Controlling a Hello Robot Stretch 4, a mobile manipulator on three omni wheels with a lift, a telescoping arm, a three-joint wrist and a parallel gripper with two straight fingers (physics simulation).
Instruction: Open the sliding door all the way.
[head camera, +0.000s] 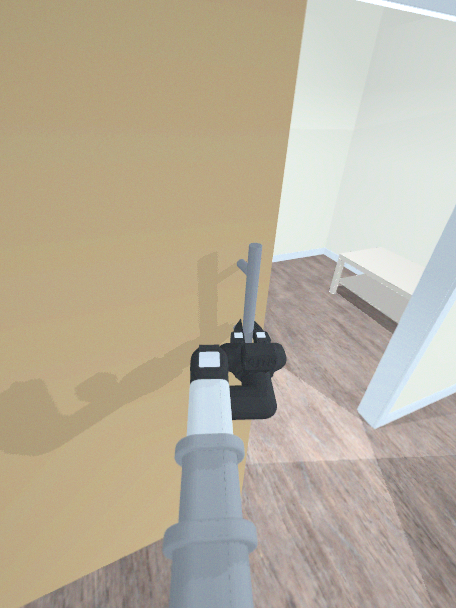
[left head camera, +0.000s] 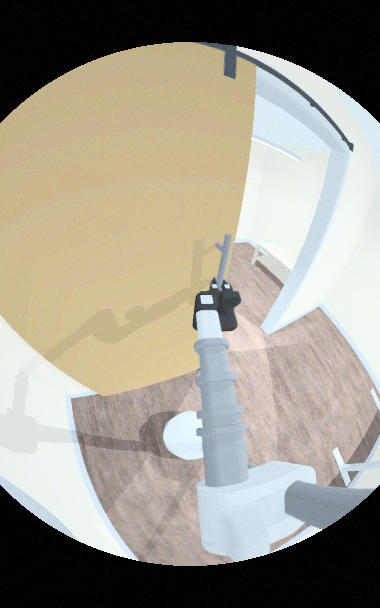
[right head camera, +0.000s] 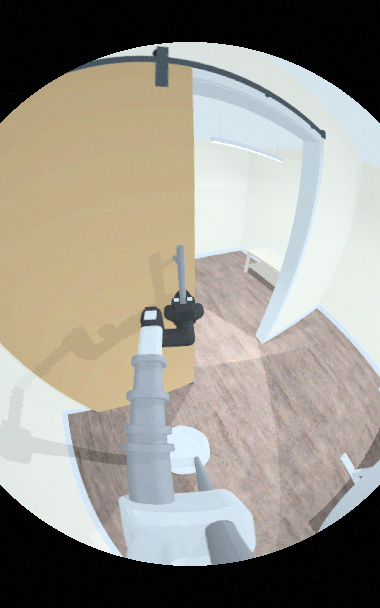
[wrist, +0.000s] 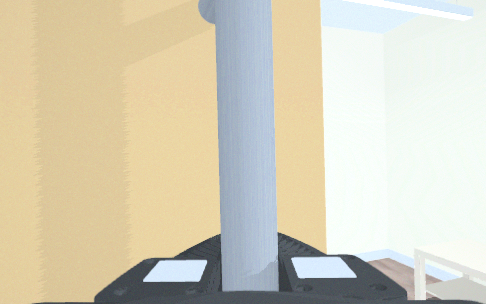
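Seen in the pictures: robot's base, origin of its link: (left head camera: 189, 434) (right head camera: 182, 448).
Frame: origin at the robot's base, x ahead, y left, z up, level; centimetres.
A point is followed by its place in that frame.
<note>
The tan sliding door (head camera: 150, 175) @(x 56.5, y 7.9, z 144.2 cm) (left head camera: 125, 175) @(x 52.5, y 19.6, z 151.7 cm) (right head camera: 100, 200) @(x 55.2, y 11.8, z 150.6 cm) (wrist: 170, 165) @(x 61.0, y -5.5, z 116.3 cm) fills the left of the views, with a wide opening to the right of its edge. Its upright grey bar handle (head camera: 252, 290) @(x 55.3, y -10.0, z 123.4 cm) (left head camera: 225, 255) @(x 55.2, y -10.1, z 125.3 cm) (right head camera: 181, 270) @(x 55.2, y -10.2, z 124.1 cm) (wrist: 247, 140) @(x 55.3, y -10.1, z 117.5 cm) stands out from the door near that right edge. My black gripper (head camera: 249, 334) @(x 60.2, y -10.2, z 111.2 cm) (left head camera: 220, 286) (right head camera: 183, 299) (wrist: 250, 252) @(x 60.2, y -10.2, z 111.2 cm) is shut on the handle, one finger on each side of it. The handle's lower end is hidden behind the gripper.
A dark overhead rail (left head camera: 312, 104) (right head camera: 220, 67) runs above the door and the opening. A pale door frame post (head camera: 420, 320) @(x 103.2, y -99.1, z 76.7 cm) (left head camera: 320, 225) @(x 102.9, y -99.3, z 134.8 cm) (right head camera: 297, 240) @(x 103.6, y -99.1, z 120.1 cm) stands right of the opening. A white low table (head camera: 382, 267) @(x 225.2, y -160.5, z 42.2 cm) (left head camera: 272, 262) @(x 240.5, y -170.7, z 12.2 cm) (right head camera: 265, 260) @(x 216.1, y -149.7, z 42.2 cm) (wrist: 450, 257) @(x 235.1, y -145.4, z 42.2 cm) stands in the room beyond.
</note>
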